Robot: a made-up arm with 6 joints. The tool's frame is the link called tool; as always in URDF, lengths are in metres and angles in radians.
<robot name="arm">
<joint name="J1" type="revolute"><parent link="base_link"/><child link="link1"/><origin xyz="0.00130 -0.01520 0.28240" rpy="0.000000 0.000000 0.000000"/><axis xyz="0 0 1"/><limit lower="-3.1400" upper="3.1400" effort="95" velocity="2.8"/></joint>
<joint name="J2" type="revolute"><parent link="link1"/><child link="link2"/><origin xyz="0.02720 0.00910 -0.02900" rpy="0.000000 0.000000 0.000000"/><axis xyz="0 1 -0.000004"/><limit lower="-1.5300" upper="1.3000" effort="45" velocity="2.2"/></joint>
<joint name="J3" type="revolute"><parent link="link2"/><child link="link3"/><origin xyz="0.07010 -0.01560 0.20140" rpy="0.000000 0.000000 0.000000"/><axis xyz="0 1 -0.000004"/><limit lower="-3.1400" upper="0.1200" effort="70" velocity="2.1"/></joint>
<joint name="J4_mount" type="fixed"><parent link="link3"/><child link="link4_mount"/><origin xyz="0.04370 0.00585 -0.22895" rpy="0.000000 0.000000 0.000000"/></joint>
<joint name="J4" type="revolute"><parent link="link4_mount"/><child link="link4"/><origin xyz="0.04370 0.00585 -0.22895" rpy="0.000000 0.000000 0.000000"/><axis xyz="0 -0.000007 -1"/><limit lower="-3.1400" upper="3.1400" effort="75" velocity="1.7"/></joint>
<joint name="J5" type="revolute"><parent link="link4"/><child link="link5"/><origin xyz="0.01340 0.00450 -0.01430" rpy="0.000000 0.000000 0.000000"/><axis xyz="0 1 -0.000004"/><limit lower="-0.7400" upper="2.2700" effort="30" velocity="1.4"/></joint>
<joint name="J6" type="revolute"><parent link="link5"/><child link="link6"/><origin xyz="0.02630 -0.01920 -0.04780" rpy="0.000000 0.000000 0.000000"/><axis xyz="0 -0.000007 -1"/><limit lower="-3.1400" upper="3.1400" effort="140" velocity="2.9"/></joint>
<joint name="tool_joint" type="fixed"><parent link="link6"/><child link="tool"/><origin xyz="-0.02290 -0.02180 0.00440" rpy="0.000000 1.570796 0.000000"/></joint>
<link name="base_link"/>
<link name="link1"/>
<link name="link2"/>
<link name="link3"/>
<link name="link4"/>
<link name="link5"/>
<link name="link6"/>
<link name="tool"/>
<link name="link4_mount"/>
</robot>
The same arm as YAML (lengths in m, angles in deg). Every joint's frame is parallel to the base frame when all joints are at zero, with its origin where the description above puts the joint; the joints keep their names.
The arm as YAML. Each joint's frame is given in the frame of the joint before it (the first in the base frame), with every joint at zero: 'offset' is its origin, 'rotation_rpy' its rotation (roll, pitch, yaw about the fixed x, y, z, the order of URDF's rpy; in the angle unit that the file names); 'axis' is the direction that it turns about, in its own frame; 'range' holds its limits. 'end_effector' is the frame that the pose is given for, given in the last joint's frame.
length_unit: m
angle_unit: deg
chain:
  - id: J1
    offset: [0.0013, -0.0152, 0.2824]
    rotation_rpy: [0.0, 0.0, 0.0]
    axis: "+z"
    range: [-179.91, 179.91]
  - id: J2
    offset: [0.0272, 0.0091, -0.029]
    rotation_rpy: [0.0, 0.0, 0.0]
    axis: "+y"
    range: [-87.66, 74.48]
  - id: J3
    offset: [0.0701, -0.0156, 0.2014]
    rotation_rpy: [0.0, 0.0, 0.0]
    axis: "+y"
    range: [-179.91, 6.88]
  - id: J4
    offset: [0.0874, 0.0117, -0.4579]
    rotation_rpy: [0.0, 0.0, 0.0]
    axis: "-z"
    range: [-179.91, 179.91]
  - id: J5
    offset: [0.0134, 0.0045, -0.0143]
    rotation_rpy: [0.0, 0.0, 0.0]
    axis: "+y"
    range: [-42.4, 130.06]
  - id: J6
    offset: [0.0263, -0.0192, -0.0478]
    rotation_rpy: [0.0, 0.0, 0.0]
    axis: "-z"
    range: [-179.91, 179.91]
end_effector:
  offset: [-0.0229, -0.0218, 0.0044]
  rotation_rpy: [0.0, 90.0, 0.0]

